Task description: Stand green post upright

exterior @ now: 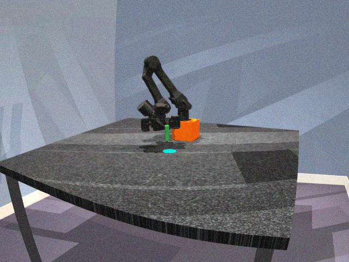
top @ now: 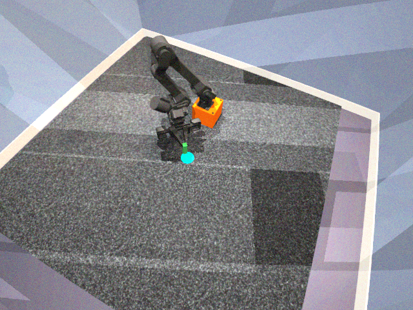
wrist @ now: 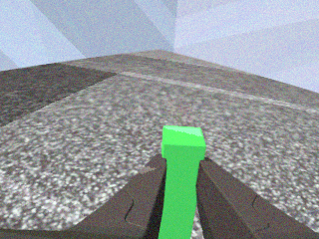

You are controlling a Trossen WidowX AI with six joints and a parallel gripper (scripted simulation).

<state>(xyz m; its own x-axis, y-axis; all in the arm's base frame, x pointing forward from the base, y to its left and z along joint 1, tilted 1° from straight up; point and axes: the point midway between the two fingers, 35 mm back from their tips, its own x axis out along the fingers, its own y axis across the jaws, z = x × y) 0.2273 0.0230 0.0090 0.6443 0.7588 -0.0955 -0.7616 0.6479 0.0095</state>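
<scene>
My gripper tip is now 11 cm above the cyan circle, 1 cm to the right of it and 1 cm past it. Also, from my gripper tip: green post 2 cm below.
</scene>
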